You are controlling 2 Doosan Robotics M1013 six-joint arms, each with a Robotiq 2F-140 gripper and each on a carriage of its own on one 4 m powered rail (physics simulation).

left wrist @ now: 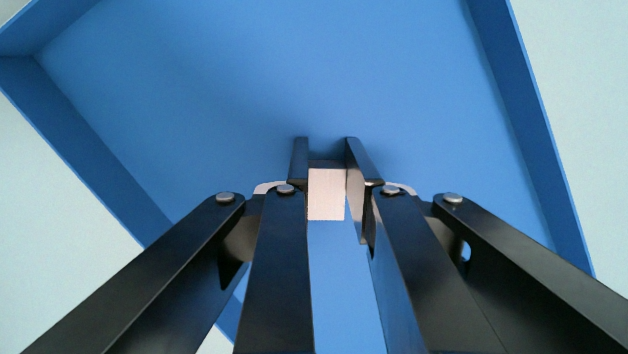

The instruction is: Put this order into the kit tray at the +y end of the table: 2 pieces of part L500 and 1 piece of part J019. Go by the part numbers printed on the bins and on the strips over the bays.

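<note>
My left gripper is shut on a small pale block, which sits between the two fingertips. No part number shows on the block. The gripper is over the inside of a blue tray, with the fingertips low and close to its floor. A soft shadow lies on the tray floor by the fingertips; whether the block touches the floor cannot be told. No other part shows in the visible portion of the tray. My right gripper, the bins and the bay strips do not show in the left wrist view.
The tray's low walls stand to the left and the right of the gripper, with one corner at the upper left. A pale surface lies outside the walls on both sides.
</note>
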